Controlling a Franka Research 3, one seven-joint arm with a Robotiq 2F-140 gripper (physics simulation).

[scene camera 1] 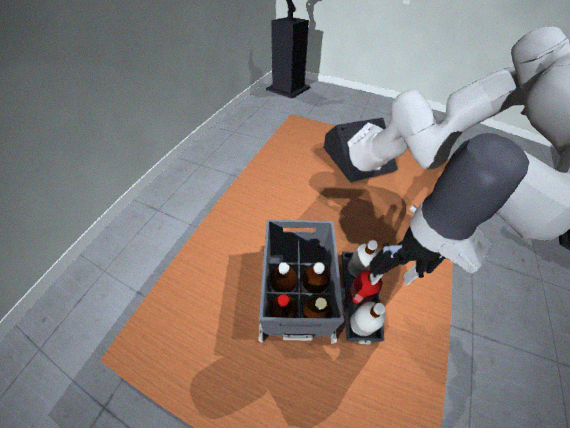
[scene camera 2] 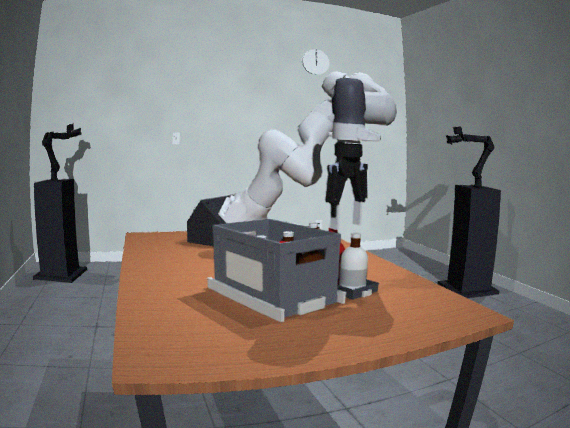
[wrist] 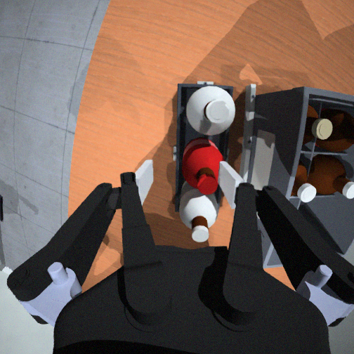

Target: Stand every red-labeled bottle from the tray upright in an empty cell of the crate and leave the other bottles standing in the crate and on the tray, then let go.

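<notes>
The red-labeled bottle (scene camera 1: 367, 286) (scene camera 2: 342, 248) (wrist: 201, 157) stands upright in the middle of the tray (scene camera 1: 348, 325) (scene camera 2: 371, 288) (wrist: 179, 130). A white bottle (scene camera 1: 366, 321) (scene camera 2: 354, 267) (wrist: 194, 112) and another white bottle (scene camera 1: 360, 260) (wrist: 196, 211) stand at its ends. My gripper (scene camera 1: 394, 278) (scene camera 2: 345, 226) (wrist: 185, 170) is part open and empty, pointing down at about the height of the bottle tops. In the wrist view its fingertips flank the red bottle's upper part; the exact gap is unclear. The grey crate (scene camera 1: 300, 326) (scene camera 2: 302, 280) (wrist: 280, 145) has unoccupied far cells, dark with shadow.
In the crate's near cells stand brown bottles: one with a red cap (scene camera 1: 283, 300), one with a beige cap (scene camera 1: 321, 303) (wrist: 322, 129) and two with white caps (scene camera 1: 284, 268) (scene camera 1: 319, 268). The crate's tall wall stands close beside the tray. The arm's black base (scene camera 1: 340, 145) (scene camera 2: 202, 222) is farther back.
</notes>
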